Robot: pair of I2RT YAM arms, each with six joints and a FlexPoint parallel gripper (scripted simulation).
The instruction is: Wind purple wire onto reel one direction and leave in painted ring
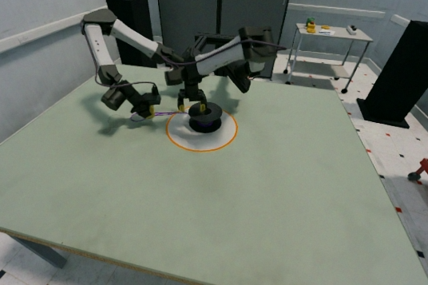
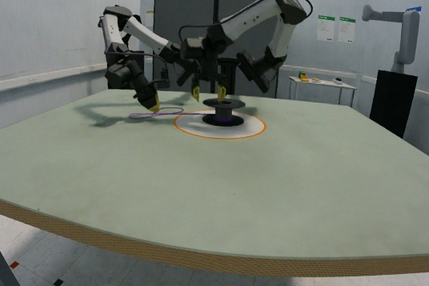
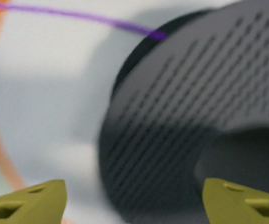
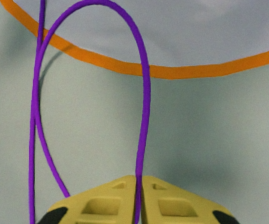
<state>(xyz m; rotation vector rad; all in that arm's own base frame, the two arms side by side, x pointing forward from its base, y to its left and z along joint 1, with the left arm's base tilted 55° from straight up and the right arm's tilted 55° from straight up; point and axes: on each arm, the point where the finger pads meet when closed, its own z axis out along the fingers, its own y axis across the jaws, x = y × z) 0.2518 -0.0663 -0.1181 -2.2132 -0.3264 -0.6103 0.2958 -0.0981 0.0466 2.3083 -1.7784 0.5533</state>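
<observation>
My left hand is 30 mm past the black reel, 50 mm to the right of it and 50 mm above it. The rest, counted from my left hand: orange ring (50 mm to the left, 80 mm below).
</observation>
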